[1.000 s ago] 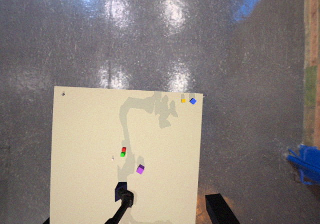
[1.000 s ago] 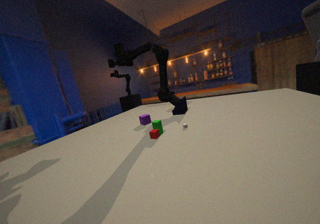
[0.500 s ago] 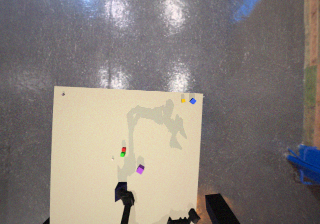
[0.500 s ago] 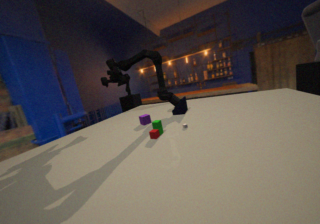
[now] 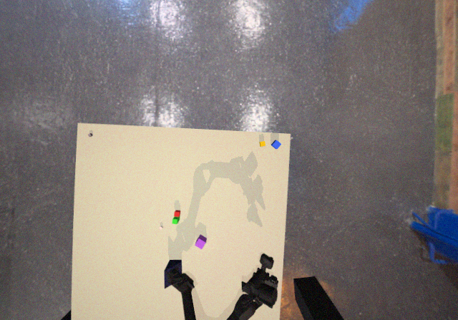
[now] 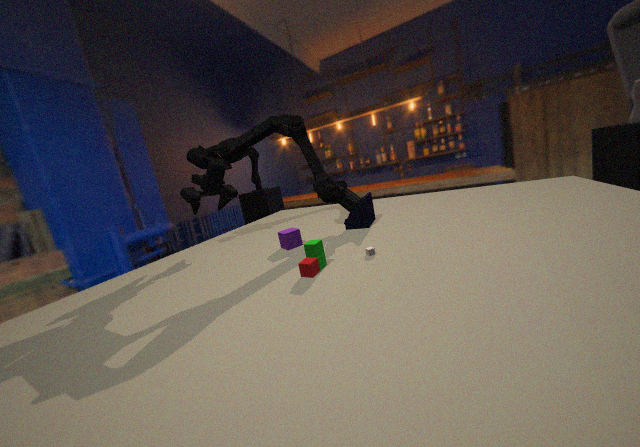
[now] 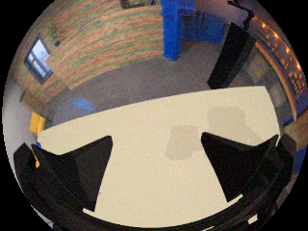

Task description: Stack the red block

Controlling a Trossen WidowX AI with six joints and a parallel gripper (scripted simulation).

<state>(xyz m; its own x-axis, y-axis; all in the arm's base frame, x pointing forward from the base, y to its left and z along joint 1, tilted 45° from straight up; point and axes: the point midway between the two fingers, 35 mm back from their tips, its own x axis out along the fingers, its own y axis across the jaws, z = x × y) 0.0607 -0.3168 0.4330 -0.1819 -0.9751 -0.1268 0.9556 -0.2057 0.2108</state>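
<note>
Now: the red block 290 mm ahead of my gripper tip, 500 mm to the left of it and 110 mm below it. From my gripper tip the other things lie so: purple block: 110 mm ahead, 380 mm to the left, 100 mm below; blue block: 640 mm ahead, 120 mm to the right, 110 mm below; tiny white cube: 210 mm ahead, 610 mm to the left, 120 mm below.
</note>
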